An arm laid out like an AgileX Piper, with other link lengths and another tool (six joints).
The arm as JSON. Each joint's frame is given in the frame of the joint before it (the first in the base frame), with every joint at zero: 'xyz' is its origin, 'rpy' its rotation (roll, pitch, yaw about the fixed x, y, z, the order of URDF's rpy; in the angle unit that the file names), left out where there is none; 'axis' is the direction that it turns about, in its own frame. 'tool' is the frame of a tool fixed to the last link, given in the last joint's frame.
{
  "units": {
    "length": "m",
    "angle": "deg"
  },
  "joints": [
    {
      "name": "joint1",
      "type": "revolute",
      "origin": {
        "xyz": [
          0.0,
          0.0,
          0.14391
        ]
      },
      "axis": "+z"
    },
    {
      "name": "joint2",
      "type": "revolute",
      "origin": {
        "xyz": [
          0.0,
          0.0,
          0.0
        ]
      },
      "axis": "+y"
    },
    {
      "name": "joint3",
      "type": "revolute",
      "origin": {
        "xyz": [
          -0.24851,
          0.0,
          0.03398
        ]
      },
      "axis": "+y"
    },
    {
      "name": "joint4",
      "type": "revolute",
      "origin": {
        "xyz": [
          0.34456,
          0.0,
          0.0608
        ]
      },
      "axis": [
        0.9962,
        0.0,
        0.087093
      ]
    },
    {
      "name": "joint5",
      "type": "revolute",
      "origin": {
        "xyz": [
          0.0,
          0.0,
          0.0
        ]
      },
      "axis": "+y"
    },
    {
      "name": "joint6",
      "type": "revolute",
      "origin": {
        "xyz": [
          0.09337,
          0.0,
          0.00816
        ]
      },
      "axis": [
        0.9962,
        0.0,
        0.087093
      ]
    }
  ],
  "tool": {
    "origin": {
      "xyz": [
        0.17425,
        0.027,
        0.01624
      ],
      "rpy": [
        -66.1,
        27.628,
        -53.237
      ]
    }
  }
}
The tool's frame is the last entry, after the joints.
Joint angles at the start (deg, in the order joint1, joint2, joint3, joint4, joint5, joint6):
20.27, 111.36, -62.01, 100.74, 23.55, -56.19
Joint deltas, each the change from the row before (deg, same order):
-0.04, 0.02, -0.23, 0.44, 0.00, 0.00
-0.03, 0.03, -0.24, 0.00, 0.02, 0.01
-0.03, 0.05, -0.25, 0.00, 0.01, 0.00
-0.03, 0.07, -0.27, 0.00, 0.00, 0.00
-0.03, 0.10, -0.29, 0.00, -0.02, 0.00
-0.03, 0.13, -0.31, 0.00, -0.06, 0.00
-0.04, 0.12, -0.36, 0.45, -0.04, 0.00
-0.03, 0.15, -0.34, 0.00, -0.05, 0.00
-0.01, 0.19, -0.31, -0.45, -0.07, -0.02
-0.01, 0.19, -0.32, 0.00, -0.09, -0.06
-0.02, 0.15, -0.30, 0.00, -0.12, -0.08
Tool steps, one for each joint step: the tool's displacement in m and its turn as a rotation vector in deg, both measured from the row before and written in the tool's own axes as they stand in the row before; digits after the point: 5 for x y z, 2 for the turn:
-0.00271, -0.00120, 0.00134, 0.28, -0.36, 0.24
-0.00193, -0.00056, 0.00103, 0.00, -0.20, -0.06
-0.00179, -0.00062, 0.00105, 0.01, -0.19, -0.07
-0.00174, -0.00071, 0.00112, 0.01, -0.19, -0.08
-0.00157, -0.00083, 0.00118, 0.03, -0.17, -0.08
-0.00137, -0.00105, 0.00122, 0.07, -0.15, -0.10
-0.00278, -0.00159, 0.00184, 0.31, -0.38, 0.22
-0.00144, -0.00104, 0.00135, 0.06, -0.16, -0.10
0.00013, -0.00044, 0.00081, -0.21, 0.08, -0.43
-0.00072, -0.00099, 0.00123, 0.04, -0.09, -0.15
-0.00092, -0.00117, 0.00113, 0.07, -0.10, -0.18

